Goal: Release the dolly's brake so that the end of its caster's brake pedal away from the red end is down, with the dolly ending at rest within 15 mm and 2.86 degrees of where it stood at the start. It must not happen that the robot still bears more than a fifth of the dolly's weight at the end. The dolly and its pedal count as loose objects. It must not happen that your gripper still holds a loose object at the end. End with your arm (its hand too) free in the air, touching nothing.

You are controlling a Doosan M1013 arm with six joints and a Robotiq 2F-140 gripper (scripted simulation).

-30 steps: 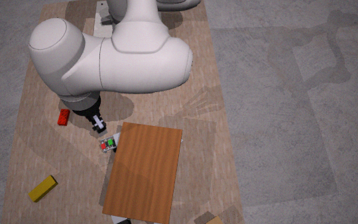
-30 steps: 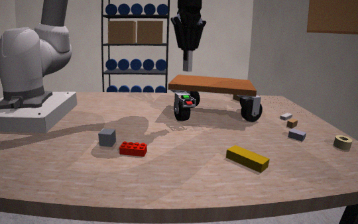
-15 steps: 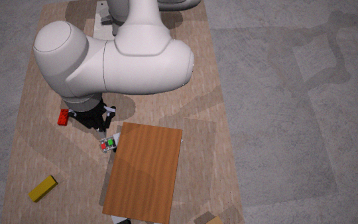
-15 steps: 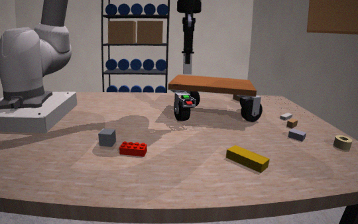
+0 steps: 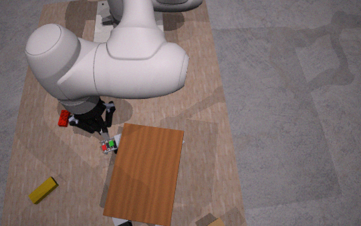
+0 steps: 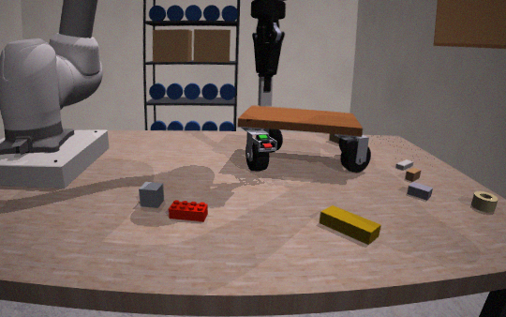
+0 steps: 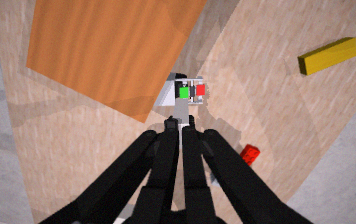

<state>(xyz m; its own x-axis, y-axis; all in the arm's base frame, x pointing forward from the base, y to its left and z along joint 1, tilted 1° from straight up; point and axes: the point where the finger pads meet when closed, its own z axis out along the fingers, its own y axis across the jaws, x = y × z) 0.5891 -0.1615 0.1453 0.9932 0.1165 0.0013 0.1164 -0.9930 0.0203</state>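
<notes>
Right now the brake pedal is 2 cm to the right of my hand and 12 cm below it. From my hand the other things lie so: grey cube 25 cm behind, 12 cm to the right, 18 cm below; yellow block 8 cm ahead, 29 cm to the right, 19 cm below; red studded brick 19 cm behind, 19 cm to the right, 18 cm below.
</notes>
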